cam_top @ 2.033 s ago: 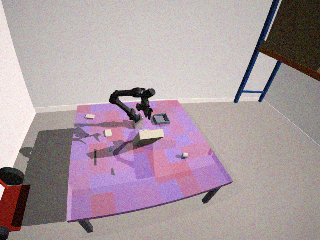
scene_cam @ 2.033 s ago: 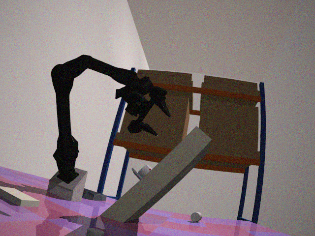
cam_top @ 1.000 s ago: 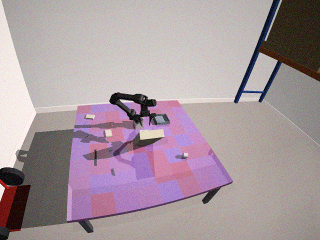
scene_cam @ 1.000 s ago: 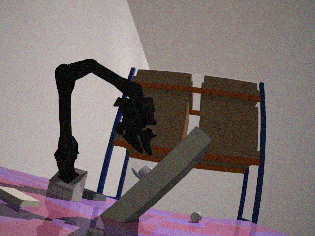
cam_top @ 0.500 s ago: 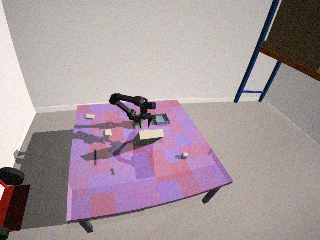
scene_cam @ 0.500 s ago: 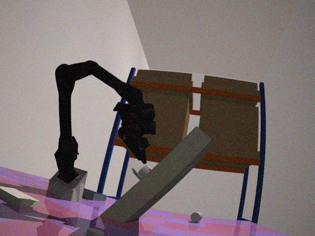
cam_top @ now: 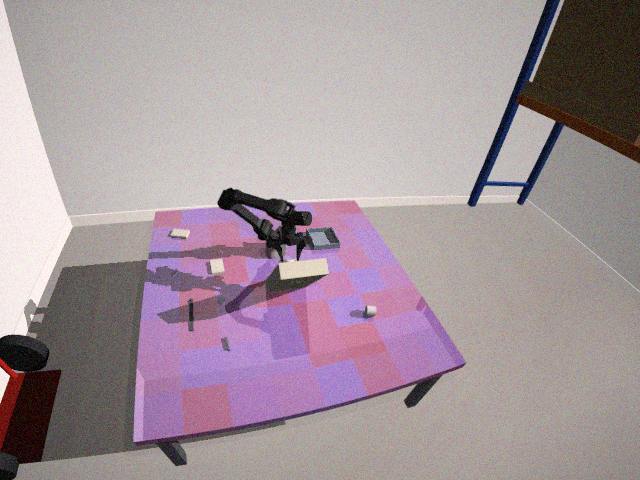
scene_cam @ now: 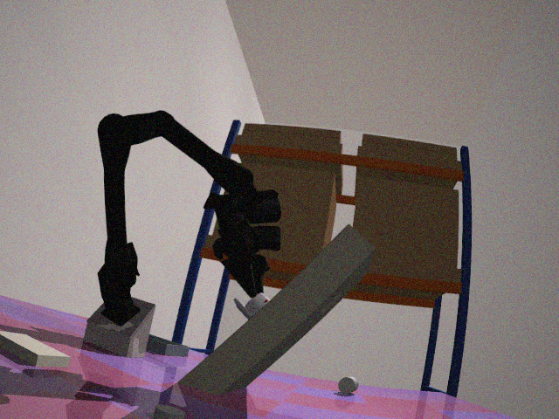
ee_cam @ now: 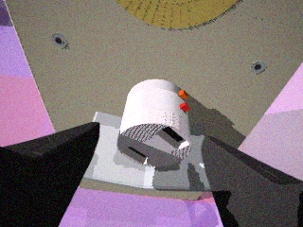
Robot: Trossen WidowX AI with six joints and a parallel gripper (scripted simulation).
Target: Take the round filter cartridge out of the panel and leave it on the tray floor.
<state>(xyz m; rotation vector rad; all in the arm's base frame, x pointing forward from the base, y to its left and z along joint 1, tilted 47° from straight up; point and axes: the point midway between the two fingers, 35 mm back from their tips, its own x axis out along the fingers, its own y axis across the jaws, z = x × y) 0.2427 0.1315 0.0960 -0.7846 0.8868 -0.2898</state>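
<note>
My gripper tip is 1 cm short of the white round filter cartridge and 1 cm above it. Also, from my gripper tip: sloped service panel: 5 cm ahead, 1 cm to the left, 3 cm below; grey tray: 36 cm behind, 25 cm to the left, 17 cm below.
</note>
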